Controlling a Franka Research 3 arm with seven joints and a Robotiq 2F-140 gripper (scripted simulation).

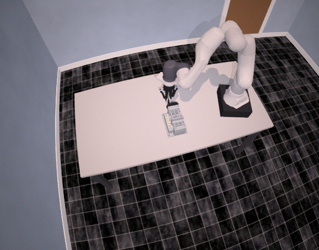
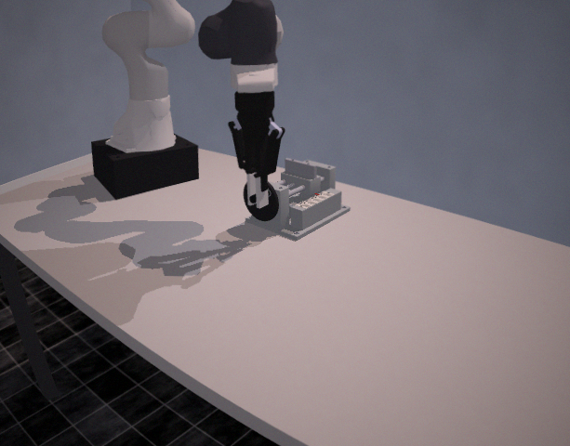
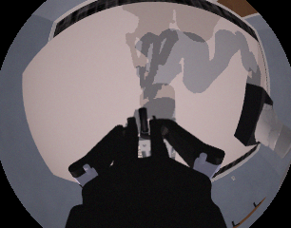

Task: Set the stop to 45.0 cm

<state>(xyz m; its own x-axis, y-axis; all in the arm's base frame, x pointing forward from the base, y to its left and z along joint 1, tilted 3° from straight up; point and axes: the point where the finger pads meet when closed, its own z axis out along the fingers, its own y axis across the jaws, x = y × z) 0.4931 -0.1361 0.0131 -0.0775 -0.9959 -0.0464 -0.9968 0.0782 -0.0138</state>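
The black handwheel lies 2 cm to the left of my hand and 2 cm below it. The rest, counted from my hand: grey stop fixture 17 cm to the left, 2 cm below.
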